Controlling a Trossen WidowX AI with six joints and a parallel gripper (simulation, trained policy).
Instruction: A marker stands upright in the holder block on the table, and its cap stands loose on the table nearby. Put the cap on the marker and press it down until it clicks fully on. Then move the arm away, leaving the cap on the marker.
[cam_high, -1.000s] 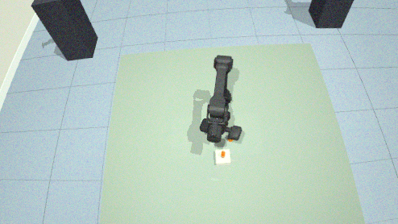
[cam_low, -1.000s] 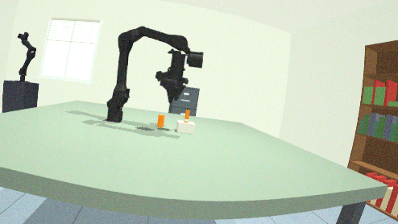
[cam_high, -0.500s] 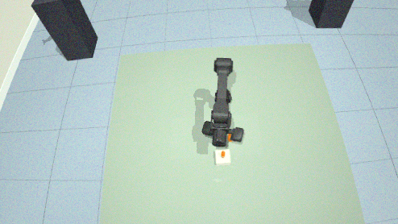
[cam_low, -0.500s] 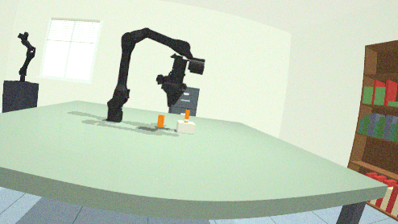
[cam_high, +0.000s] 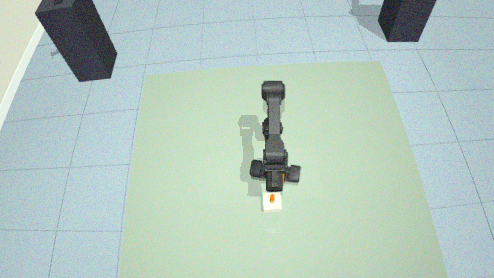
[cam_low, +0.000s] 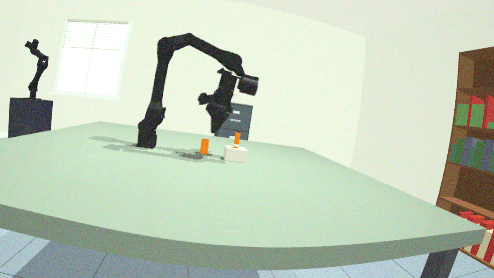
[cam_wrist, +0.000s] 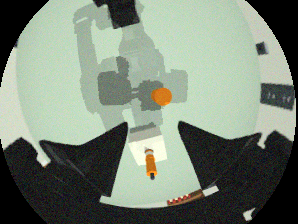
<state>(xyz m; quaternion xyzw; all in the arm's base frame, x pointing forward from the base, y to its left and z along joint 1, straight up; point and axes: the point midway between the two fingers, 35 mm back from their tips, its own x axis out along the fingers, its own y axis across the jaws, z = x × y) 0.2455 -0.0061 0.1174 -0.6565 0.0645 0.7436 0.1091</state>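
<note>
My gripper tip is now 60 mm above the orange cap, 30 mm to the right of it and 30 mm past it. Also, from my gripper tip: white holder block (80 mm ahead, 60 mm below, 20 mm to the right).
</note>
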